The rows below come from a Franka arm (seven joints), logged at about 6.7 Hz.
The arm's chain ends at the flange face. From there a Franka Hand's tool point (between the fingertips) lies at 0.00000 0.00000 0.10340 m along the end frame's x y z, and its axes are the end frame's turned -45 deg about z.
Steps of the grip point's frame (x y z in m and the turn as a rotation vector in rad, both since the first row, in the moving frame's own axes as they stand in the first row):
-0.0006 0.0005 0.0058 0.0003 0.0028 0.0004
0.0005 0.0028 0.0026 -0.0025 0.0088 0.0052
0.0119 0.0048 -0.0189 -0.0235 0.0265 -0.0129
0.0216 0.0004 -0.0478 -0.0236 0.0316 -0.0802
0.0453 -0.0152 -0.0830 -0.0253 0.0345 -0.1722
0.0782 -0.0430 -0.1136 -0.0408 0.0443 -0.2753
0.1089 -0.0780 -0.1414 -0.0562 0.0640 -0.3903
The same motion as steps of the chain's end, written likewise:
-0.0003 0.0010 0.0058 0.0022 0.0018 0.0004
0.0015 0.0021 0.0026 0.0045 0.0080 0.0052
0.0082 -0.0048 -0.0188 0.0021 0.0354 -0.0129
0.0115 -0.0142 -0.0477 0.0057 0.0390 -0.0802
0.0170 -0.0417 -0.0829 0.0065 0.0423 -0.1722
0.0188 -0.0846 -0.1134 0.0025 0.0602 -0.2753
0.0134 -0.1299 -0.1410 0.0055 0.0850 -0.3903

